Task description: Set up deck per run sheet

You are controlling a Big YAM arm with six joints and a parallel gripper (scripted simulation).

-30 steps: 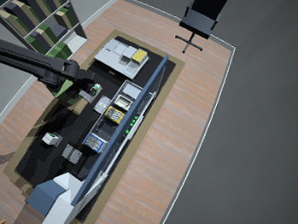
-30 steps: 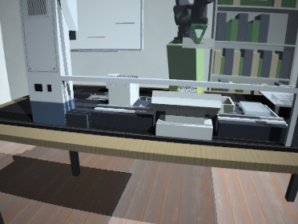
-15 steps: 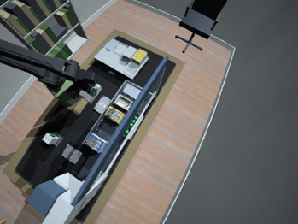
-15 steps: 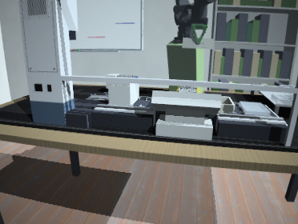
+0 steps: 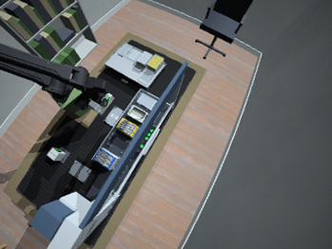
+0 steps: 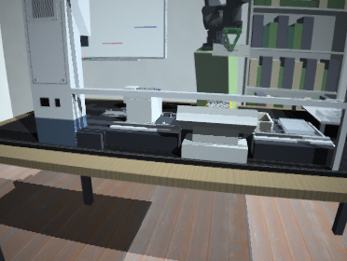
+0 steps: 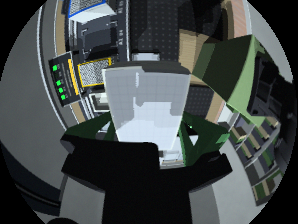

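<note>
Now: hand 1 cm above the sealed block. From my hand the other things lie so: reservoir 17 cm ahead, 7 cm to the left, 23 cm below; then blue tip rack 12 cm ahead, 30 cm to the right, 17 cm below; then yellow tip rack 15 cm ahead, 5 cm to the right, 20 cm below.
</note>
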